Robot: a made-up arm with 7 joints.
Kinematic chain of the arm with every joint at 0, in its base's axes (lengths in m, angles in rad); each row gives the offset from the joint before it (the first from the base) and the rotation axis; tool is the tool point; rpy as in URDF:
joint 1: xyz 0 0 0.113 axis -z
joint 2: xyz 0 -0.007 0.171 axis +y
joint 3: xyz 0 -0.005 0.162 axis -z
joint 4: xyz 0 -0.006 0.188 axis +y
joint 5: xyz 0 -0.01 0.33 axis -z
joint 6: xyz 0 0 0.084 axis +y
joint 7: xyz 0 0 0.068 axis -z
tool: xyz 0 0 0 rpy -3.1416 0 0
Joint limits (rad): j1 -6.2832..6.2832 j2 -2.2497..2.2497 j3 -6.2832..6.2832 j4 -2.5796..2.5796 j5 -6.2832..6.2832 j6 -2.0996..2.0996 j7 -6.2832..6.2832
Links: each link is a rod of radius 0.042 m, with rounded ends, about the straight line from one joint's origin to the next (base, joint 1, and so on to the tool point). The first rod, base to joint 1, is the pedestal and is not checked.
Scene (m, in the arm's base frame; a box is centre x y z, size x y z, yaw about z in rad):
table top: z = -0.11
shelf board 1: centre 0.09 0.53 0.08 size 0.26 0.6 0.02 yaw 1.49
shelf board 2: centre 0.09 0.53 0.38 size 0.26 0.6 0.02 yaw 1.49
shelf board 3: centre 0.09 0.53 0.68 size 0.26 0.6 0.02 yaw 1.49
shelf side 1: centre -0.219 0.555 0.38 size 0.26 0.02 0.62 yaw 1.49
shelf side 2: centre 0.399 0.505 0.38 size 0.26 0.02 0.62 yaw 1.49
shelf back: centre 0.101 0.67 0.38 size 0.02 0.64 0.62 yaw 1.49
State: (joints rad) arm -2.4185 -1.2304 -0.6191 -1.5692 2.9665 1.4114 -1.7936
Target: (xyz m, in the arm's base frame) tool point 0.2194 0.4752 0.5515
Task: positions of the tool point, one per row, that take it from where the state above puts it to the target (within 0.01 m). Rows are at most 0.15 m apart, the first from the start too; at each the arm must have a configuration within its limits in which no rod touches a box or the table.
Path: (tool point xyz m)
1: 0.4816 0.0699 0.1635
2: 0.4554 0.1616 0.2704
3: 0.3943 0.2270 0.3775
4: 0.3062 0.2605 0.4742
5: 0.2019 0.2596 0.5515
6: 0.2187 0.3459 0.5376
7: 0.2240 0.4189 0.5328
8: 0.2194 0.4752 0.5515

